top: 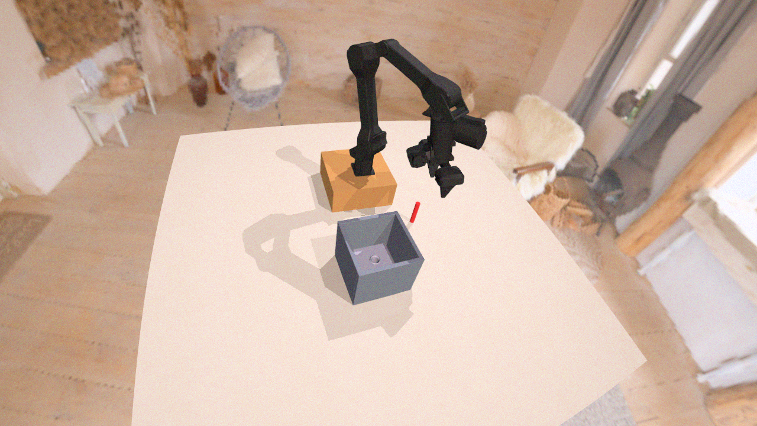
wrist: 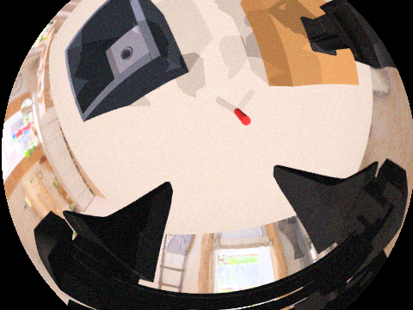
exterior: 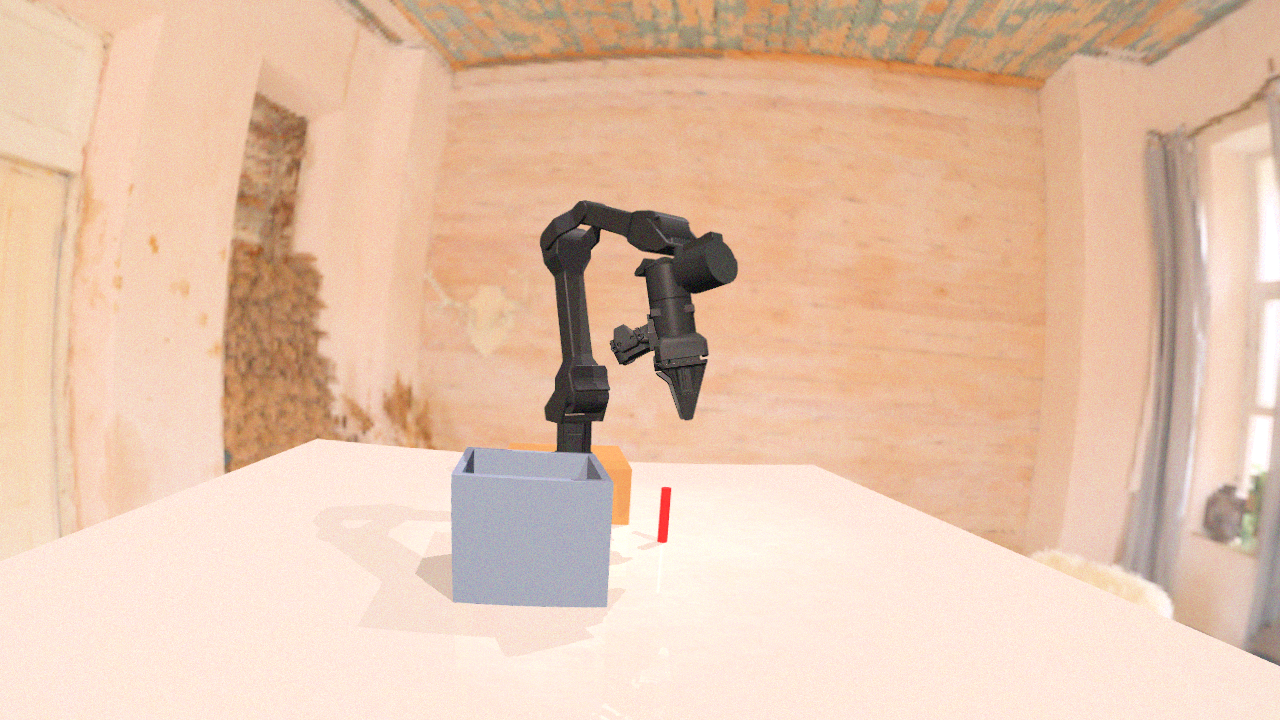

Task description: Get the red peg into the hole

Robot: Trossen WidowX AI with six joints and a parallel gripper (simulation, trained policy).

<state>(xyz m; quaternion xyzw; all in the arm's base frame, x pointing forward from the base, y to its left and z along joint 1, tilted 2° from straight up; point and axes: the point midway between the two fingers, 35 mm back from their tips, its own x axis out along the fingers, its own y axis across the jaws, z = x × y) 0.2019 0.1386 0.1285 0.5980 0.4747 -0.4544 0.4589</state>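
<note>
My gripper tip is 4 cm past the red peg, 1 cm to the left of it and 14 cm above it. Round my gripper tip: pale plate 11 cm ahead, 19 cm to the right, 14 cm below.
</note>
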